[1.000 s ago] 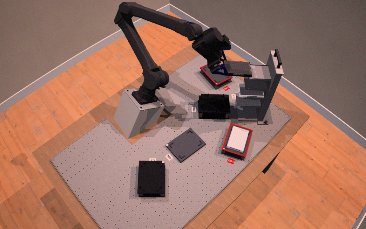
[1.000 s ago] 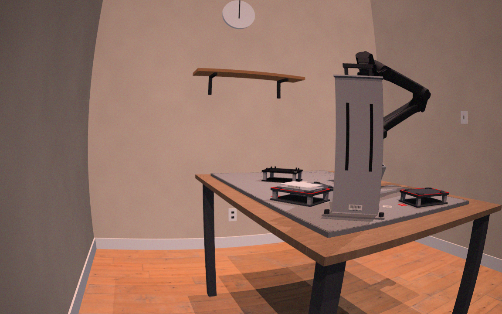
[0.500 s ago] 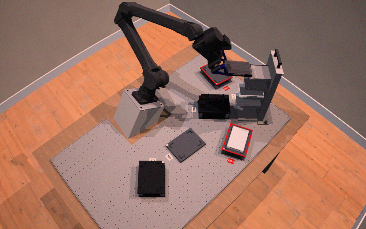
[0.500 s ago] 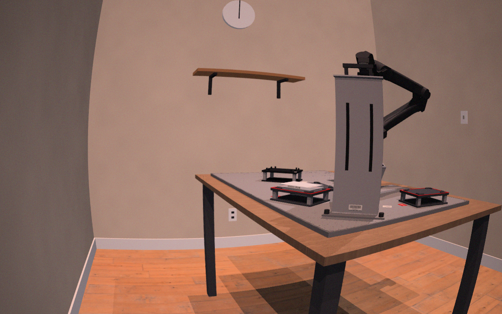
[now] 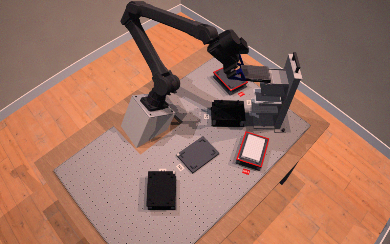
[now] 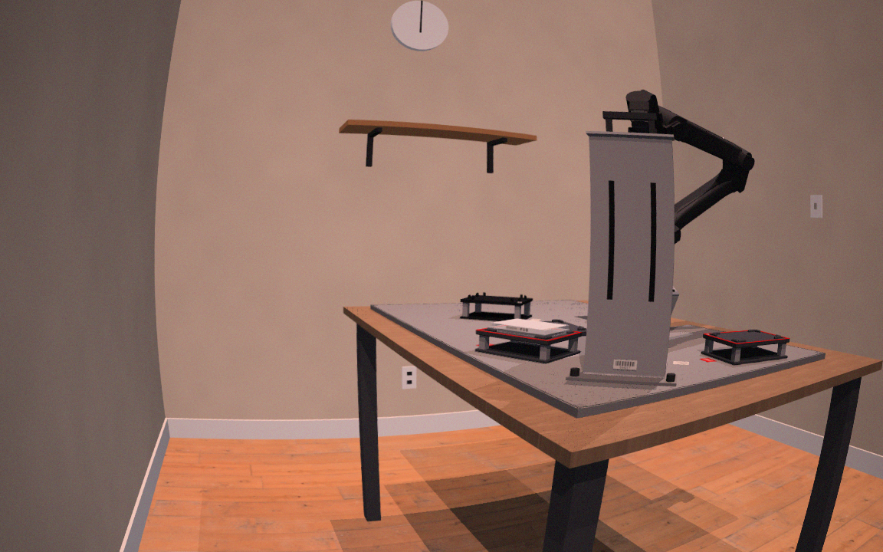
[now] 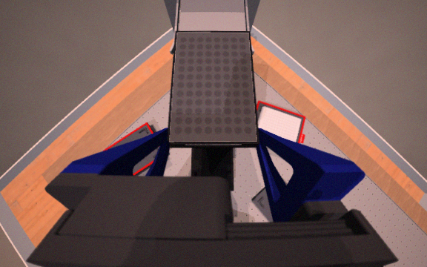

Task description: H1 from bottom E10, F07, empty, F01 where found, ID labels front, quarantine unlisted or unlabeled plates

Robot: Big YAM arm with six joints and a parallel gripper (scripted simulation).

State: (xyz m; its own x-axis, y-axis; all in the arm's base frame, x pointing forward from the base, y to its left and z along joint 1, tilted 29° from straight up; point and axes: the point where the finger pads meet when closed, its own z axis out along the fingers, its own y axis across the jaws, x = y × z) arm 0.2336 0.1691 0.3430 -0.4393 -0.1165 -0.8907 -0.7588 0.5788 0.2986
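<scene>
My hand is 4 cm to the right of the black plate, 4 cm short of it and 1 cm above it. From my hand the other things lie so: H1 deck label (33 cm below, 13 cm to the left, 2 cm behind); then black regrip nest RG (28 cm below, 2 cm to the right, 2 cm behind); then hotel back wall (17 cm to the left, 14 cm below, 14 cm ahead).
</scene>
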